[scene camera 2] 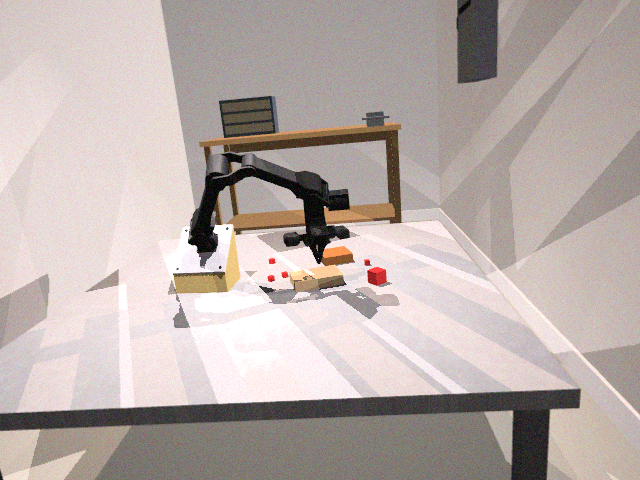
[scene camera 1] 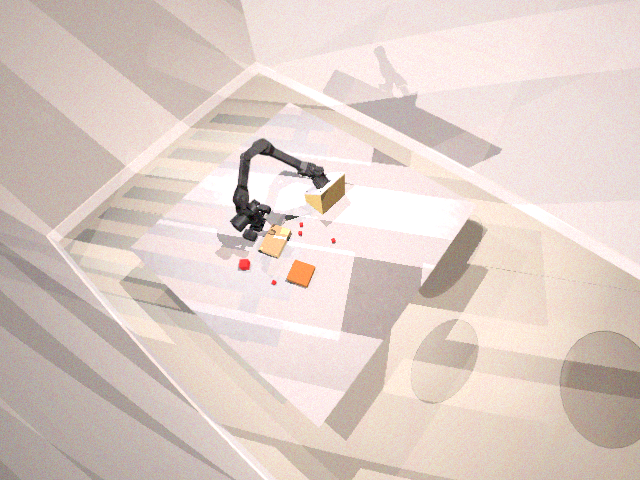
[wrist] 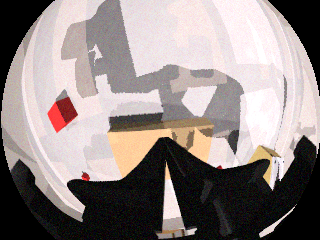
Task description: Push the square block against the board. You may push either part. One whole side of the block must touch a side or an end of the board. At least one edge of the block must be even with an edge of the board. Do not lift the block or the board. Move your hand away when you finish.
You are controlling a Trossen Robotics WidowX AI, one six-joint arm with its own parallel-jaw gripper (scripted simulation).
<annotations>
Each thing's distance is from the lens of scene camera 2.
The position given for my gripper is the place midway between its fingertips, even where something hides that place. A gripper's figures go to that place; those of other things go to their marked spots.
my gripper (scene camera 2: 318, 263): 1.35 m
board (scene camera 2: 320, 277): 1.39 m
</annotations>
